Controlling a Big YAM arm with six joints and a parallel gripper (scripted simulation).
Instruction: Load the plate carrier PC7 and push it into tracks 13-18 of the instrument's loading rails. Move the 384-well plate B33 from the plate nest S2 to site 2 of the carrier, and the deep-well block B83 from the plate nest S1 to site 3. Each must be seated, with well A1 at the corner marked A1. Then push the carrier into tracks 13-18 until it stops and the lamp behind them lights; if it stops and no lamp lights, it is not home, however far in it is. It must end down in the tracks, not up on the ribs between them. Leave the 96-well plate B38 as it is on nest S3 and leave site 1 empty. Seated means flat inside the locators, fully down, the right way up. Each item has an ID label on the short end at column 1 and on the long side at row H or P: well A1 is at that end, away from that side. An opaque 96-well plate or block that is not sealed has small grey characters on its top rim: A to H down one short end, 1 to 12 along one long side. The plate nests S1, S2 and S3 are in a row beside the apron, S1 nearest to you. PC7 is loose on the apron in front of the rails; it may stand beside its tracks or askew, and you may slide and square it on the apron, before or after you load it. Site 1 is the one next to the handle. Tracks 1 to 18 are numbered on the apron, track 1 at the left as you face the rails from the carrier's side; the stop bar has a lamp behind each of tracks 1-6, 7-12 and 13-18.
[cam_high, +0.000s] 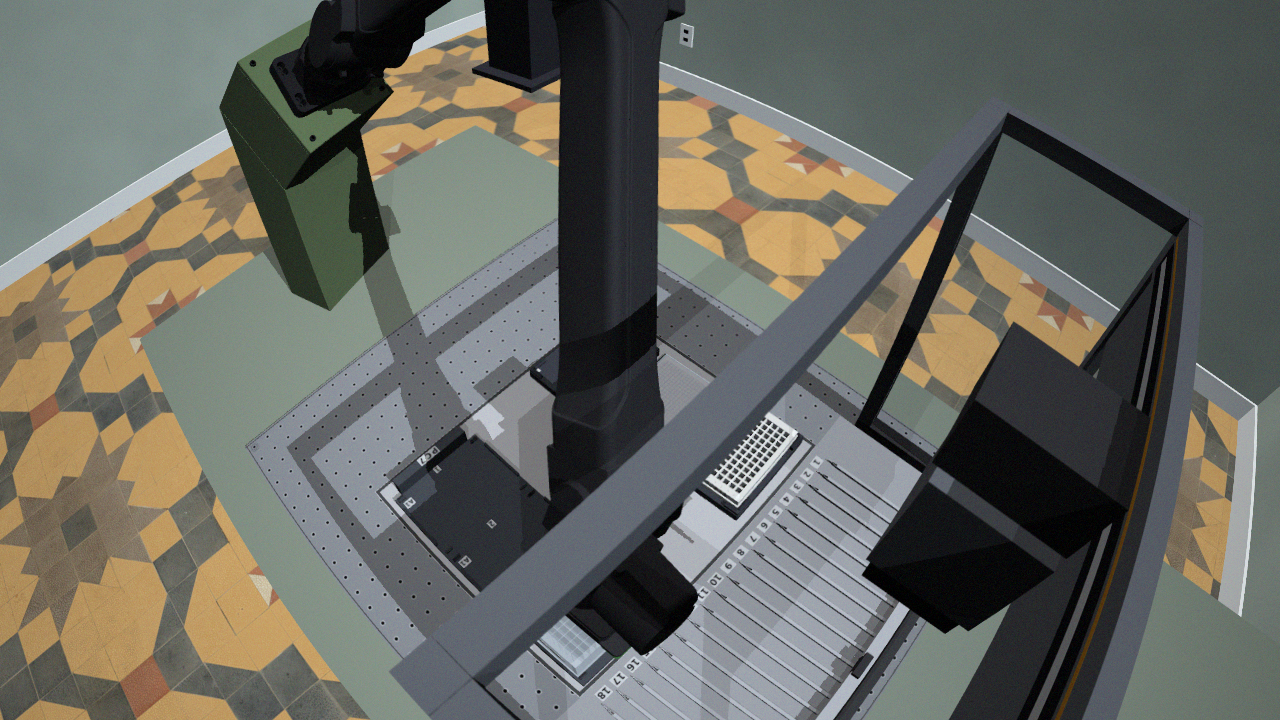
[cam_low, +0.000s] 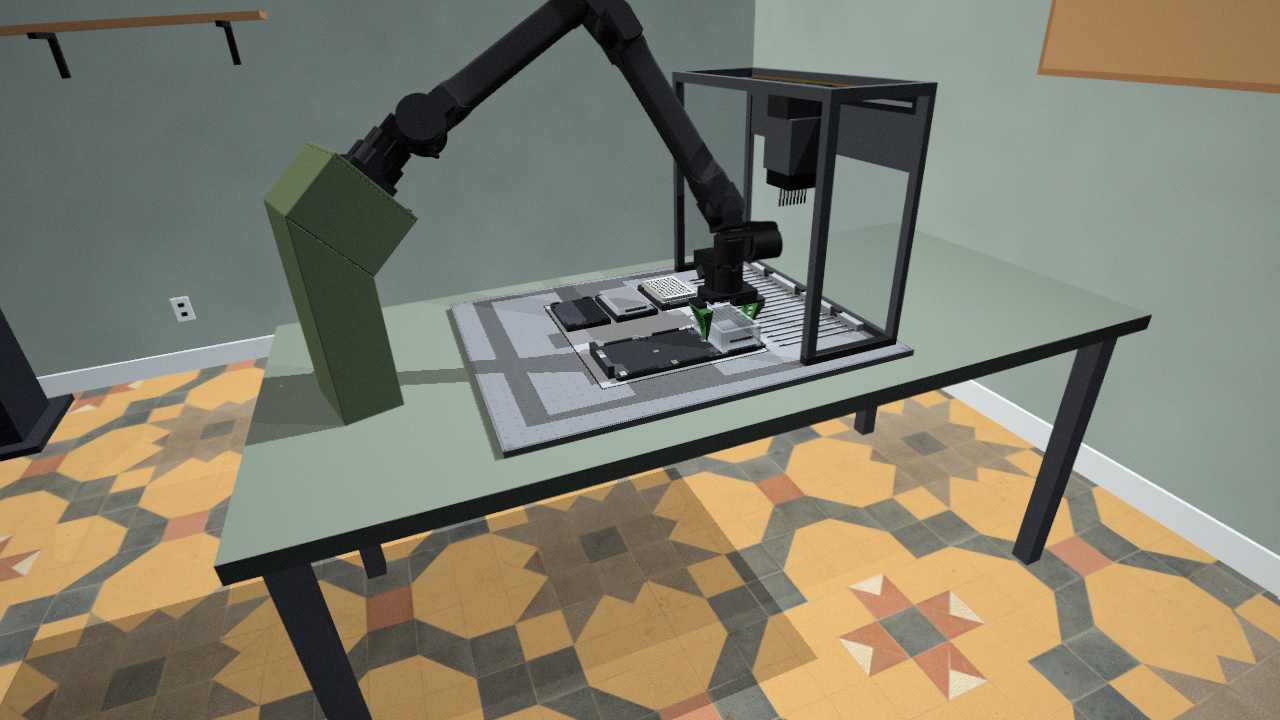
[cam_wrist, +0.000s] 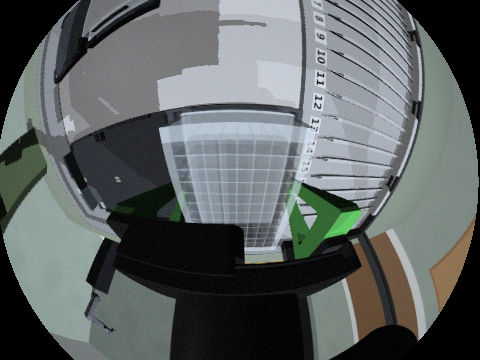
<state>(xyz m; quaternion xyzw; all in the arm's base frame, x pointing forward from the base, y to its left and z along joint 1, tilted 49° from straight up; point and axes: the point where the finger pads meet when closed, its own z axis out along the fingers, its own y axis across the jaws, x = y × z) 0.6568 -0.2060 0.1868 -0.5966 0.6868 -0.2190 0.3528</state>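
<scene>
My hand is right at the clear deep-well block B83. Round my hand: dark plate carrier PC7 (10 cm behind, 1 cm to the left, 1 cm below); then 384-well plate B33 (11 cm behind, 26 cm to the left); then white 96-well plate B38 (1 cm ahead, 26 cm to the left).
</scene>
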